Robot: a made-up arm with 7 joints. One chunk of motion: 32 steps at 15 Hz.
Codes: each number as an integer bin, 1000 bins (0 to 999) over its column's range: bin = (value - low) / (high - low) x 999, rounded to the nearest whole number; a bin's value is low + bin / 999 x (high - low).
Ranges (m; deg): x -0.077..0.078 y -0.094..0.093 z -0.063..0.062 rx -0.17..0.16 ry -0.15..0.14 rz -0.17..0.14
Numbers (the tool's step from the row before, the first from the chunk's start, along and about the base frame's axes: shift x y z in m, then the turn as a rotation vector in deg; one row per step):
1: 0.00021 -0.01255 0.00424 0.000 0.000 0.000
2: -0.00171 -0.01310 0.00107 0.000 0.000 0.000
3: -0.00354 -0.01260 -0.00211 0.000 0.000 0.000
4: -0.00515 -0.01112 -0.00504 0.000 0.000 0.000
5: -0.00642 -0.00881 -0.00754 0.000 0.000 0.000
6: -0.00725 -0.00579 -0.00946 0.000 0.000 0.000
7: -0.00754 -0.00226 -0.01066 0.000 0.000 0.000
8: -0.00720 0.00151 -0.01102 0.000 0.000 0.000
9: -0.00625 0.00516 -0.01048 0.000 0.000 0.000
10: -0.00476 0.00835 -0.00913 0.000 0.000 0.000
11: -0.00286 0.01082 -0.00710 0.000 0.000 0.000
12: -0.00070 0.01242 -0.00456 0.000 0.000 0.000
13: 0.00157 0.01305 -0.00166 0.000 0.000 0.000
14: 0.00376 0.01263 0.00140 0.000 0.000 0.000
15: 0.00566 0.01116 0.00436 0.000 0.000 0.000
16: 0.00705 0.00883 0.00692 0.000 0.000 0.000
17: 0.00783 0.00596 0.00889 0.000 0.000 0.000
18: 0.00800 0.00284 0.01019 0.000 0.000 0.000
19: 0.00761 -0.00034 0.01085 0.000 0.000 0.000
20: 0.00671 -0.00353 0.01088 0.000 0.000 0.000
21: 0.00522 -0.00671 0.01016 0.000 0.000 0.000
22: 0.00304 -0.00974 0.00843 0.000 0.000 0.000
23: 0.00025 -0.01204 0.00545 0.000 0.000 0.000
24: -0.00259 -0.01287 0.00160 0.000 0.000 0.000
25: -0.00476 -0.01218 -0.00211 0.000 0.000 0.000
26: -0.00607 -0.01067 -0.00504 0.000 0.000 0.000
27: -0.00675 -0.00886 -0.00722 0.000 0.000 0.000
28: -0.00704 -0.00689 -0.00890 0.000 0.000 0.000
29: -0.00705 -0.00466 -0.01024 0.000 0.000 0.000
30: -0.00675 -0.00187 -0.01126 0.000 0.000 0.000
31: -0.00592 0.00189 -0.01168 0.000 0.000 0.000
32: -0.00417 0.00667 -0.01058 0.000 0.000 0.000
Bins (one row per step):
1: 498 435 537 515 517 548
2: 485 432 512 515 517 548
3: 473 435 487 515 517 548
4: 463 443 463 515 517 548
5: 455 455 443 515 517 548
6: 450 471 428 515 517 548
7: 448 490 418 515 517 548
8: 450 510 415 515 517 548
9: 456 530 420 515 517 548
10: 466 547 431 515 517 548
11: 478 560 447 515 517 548
12: 492 569 467 515 517 548
13: 506 572 490 515 517 548
14: 521 570 515 515 517 548
15: 533 562 538 515 517 548
16: 542 549 559 515 517 548
17: 547 534 575 515 517 548
18: 548 517 585 515 517 548
19: 545 500 590 515 517 548
20: 540 483 590 515 517 548
21: 530 466 585 515 517 548
22: 516 450 571 515 517 548
23: 498 438 547 515 517 548
24: 480 433 516 515 517 548
25: 466 437 487 515 517 548
26: 457 445 463 515 517 548
27: 453 455 446 515 517 548
28: 451 465 432 515 517 548
29: 451 477 422 515 517 548
30: 453 492 414 515 517 548
31: 458 512 410 515 517 548
32: 469 538 419 515 517 548

